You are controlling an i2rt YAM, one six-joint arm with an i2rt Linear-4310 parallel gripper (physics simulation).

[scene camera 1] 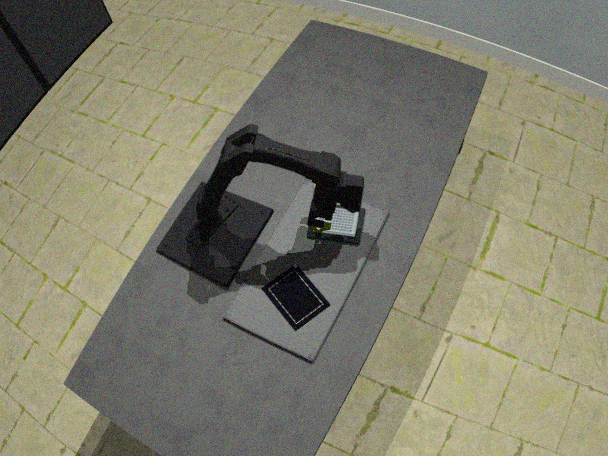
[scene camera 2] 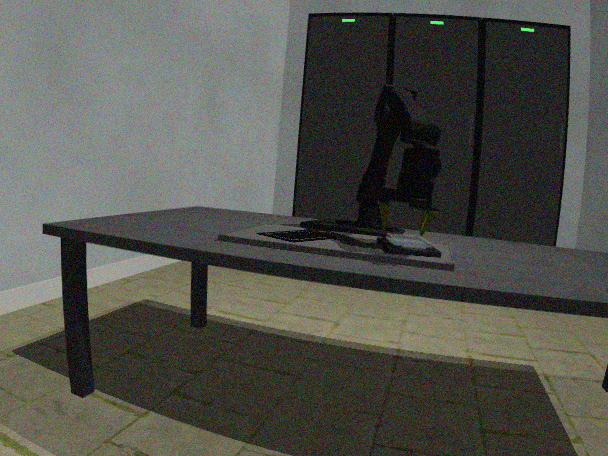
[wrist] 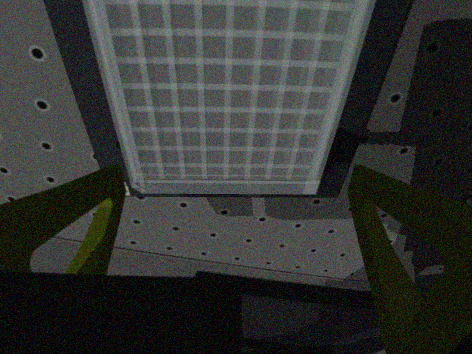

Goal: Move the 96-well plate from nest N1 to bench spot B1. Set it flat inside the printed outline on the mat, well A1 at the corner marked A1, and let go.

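Pixels of known places: gripper, fingertip midpoint: [scene camera 1: 320, 218] [scene camera 2: 402, 233] [wrist: 236, 177]; arm's base at its link origin: [scene camera 1: 212, 221] [scene camera 2: 366, 226] [wrist: 258, 348].
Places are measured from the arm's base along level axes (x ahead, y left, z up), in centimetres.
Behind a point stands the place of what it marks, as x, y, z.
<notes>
The pale 96-well plate [scene camera 1: 345, 222] @[35.7, 23.5, 2.1] [scene camera 2: 411, 242] @[38.7, 24.7, 2.6] [wrist: 225, 100] @[31.6, 21.8, 2.6] sits in the dark nest [scene camera 1: 333, 240] @[36.0, 17.0, 0.9] [wrist: 85, 75] @[29.4, 26.5, 1.3] on the grey perforated board. My gripper [scene camera 1: 324, 225] @[28.9, 19.8, 3.0] [scene camera 2: 404, 232] @[28.9, 19.8, 3.0] [wrist: 236, 177] @[28.9, 19.8, 3.0] is open above the nest. In the wrist view its yellow fingertips stand wide apart, one off each side of the plate's near end, with a gap on both sides. The black mat [scene camera 1: 296, 300] @[38.9, -4.4, 0.2] [scene camera 2: 290, 235] @[40.3, -4.7, 0.3] with its printed white outline lies turned at an angle on the same board. The arm hides part of the plate in scene camera 1. The A1 marks are not readable.
The grey board [scene camera 1: 250, 317] @[31.5, -16.7, 0.1] [scene camera 2: 300, 247] @[50.3, 3.6, -0.3] carries the nest and the mat. The arm's dark base plate [scene camera 1: 250, 215] @[9.1, 8.8, 0.3] lies beside it on the table [scene camera 1: 380, 100] @[14.8, 73.9, -1.2] [scene camera 2: 150, 220] @[45.2, -50.1, -1.2]. Dark cabinets [scene camera 2: 345, 100] stand behind the table. Arm shadows fall over the board between nest and mat.
</notes>
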